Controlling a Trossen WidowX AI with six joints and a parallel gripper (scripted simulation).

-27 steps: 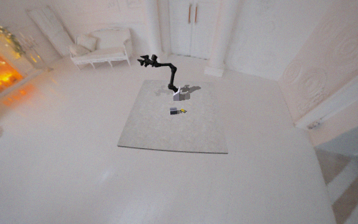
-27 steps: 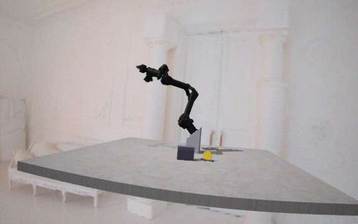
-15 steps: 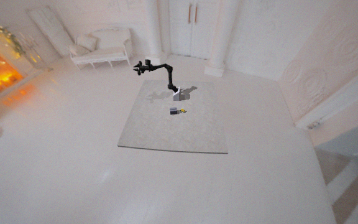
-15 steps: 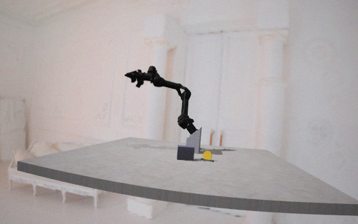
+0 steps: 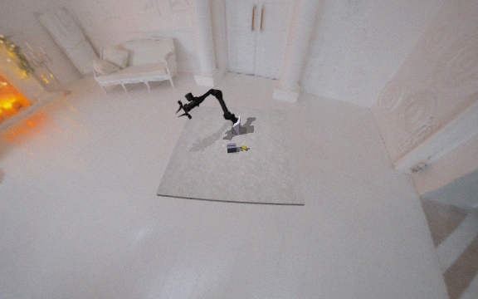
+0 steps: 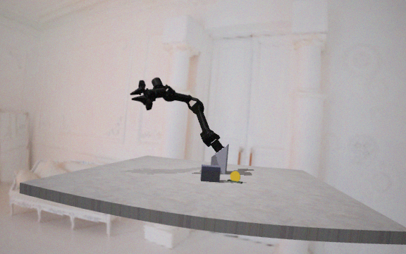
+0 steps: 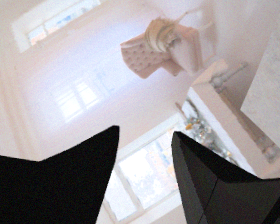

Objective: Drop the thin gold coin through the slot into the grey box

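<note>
The gold coin is 10 mm ahead of my gripper tip, 620 mm to the left of it and 380 mm below it.
</note>
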